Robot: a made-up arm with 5 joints.
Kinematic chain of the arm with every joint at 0, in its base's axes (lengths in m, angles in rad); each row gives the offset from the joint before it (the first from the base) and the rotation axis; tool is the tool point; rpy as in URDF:
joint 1: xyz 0 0 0.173 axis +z
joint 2: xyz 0 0 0 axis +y
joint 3: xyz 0.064 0 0.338 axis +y
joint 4: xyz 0.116 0 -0.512 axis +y
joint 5: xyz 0.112 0 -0.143 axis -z
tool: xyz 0 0 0 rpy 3.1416 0 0
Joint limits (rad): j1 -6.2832..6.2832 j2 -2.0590..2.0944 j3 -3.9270..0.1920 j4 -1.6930..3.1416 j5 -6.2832..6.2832
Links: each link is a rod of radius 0.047 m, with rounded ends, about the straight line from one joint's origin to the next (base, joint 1, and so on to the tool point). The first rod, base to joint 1, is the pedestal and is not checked.
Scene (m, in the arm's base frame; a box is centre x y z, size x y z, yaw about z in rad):
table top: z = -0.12
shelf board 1: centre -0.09 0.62 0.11 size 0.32 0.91 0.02 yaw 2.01
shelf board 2: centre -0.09 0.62 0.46 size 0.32 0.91 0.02 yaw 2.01
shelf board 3: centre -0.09 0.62 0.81 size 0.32 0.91 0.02 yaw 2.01
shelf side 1: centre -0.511 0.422 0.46 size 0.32 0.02 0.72 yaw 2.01
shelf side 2: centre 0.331 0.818 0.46 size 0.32 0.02 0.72 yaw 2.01
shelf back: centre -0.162 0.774 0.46 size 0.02 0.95 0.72 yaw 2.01
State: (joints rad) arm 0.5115 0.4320 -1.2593 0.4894 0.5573
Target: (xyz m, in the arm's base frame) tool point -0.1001 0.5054 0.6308
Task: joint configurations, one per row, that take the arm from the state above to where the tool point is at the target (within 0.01 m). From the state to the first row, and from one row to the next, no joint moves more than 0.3 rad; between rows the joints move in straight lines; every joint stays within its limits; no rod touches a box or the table.
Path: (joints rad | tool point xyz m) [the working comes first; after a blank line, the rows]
Joints at the target: 1.7663 -0.6968 -0.9519 0.7311 0.5573
Straight joint move there: touches shelf board 2, shelf side 2.

1: 0.5832 0.1527 -1.2458 0.4777 0.5765 | 0.6650 0.4387 0.3129
2: 0.6550 -0.1267 -1.2322 0.4660 0.5957 | 0.5768 0.4431 0.5197
3: 0.7267 -0.4060 -1.2187 0.4543 0.6149 | 0.4527 0.4024 0.6996
4: 0.7985 -0.6854 -1.2052 0.4426 0.6340 | 0.3076 0.3158 0.8399
5: 1.0404 -0.6882 -1.1419 0.5147 0.6149 | 0.2360 0.4024 0.7904
6: 1.2824 -0.6911 -1.0785 0.5868 0.5957 | 0.1387 0.4675 0.7386
7: 1.5244 -0.6939 -1.0152 0.6590 0.5765 | 0.0234 0.5034 0.6853
8: 1.7663 -0.6968 -0.9519 0.7311 0.5573 | -0.1001 0.5054 0.6308

